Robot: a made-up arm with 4 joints.
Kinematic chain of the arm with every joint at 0, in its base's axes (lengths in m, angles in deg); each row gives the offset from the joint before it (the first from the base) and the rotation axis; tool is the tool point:
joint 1: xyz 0 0 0.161 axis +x
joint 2: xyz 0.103 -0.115 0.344 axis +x
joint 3: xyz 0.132 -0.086 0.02 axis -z
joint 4: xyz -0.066 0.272 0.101 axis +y
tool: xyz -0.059 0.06 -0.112
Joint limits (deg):
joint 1: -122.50..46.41
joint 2: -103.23..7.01
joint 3: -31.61..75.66
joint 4: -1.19..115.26
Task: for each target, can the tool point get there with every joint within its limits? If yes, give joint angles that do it. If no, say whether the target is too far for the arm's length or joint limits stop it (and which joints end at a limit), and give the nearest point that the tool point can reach.
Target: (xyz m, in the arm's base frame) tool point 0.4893 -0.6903 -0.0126
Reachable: no: joint limits stop it (at a limit: joint 1, joint 2, joint 3, joint 4) | nearest point 0.5263 -0.2589 0.2229 | short by 0.493 m
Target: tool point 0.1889 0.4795 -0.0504
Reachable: yes | joints -91.27 -11.35 19.33 100.52
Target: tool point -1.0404 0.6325 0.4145
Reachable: no: too far | nearest point -0.1005 0.4683 0.3487 | short by 0.956 m
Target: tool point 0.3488 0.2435 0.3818
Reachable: yes | joints -13.80 -37.51 47.35 64.14
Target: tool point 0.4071 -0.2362 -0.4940
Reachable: no: joint limits stop it (at a limit: joint 1, joint 4) | nearest point 0.3198 0.1030 -0.1669 | short by 0.479 m
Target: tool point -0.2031 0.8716 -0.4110
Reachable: no: too far | nearest point -0.0600 0.4998 -0.1328 | short by 0.486 m
